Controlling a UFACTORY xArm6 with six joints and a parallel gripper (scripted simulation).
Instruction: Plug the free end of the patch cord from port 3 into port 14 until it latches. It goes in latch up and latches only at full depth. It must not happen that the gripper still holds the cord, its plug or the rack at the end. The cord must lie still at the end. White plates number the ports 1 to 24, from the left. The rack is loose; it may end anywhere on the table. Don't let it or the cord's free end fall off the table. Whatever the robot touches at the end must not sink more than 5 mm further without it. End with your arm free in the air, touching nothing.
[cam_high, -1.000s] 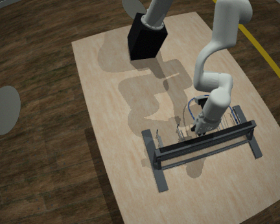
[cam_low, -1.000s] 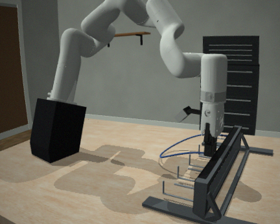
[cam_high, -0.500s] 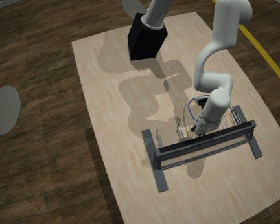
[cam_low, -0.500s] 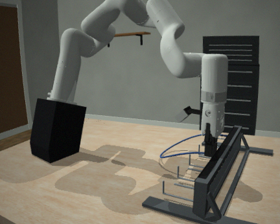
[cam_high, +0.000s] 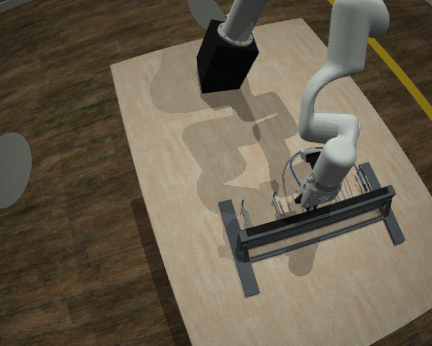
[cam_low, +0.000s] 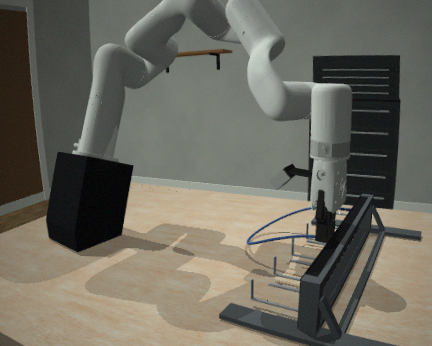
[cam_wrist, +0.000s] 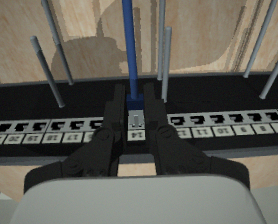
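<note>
Right now my hand is 20 mm short of the plug and 10 mm above it.
</note>
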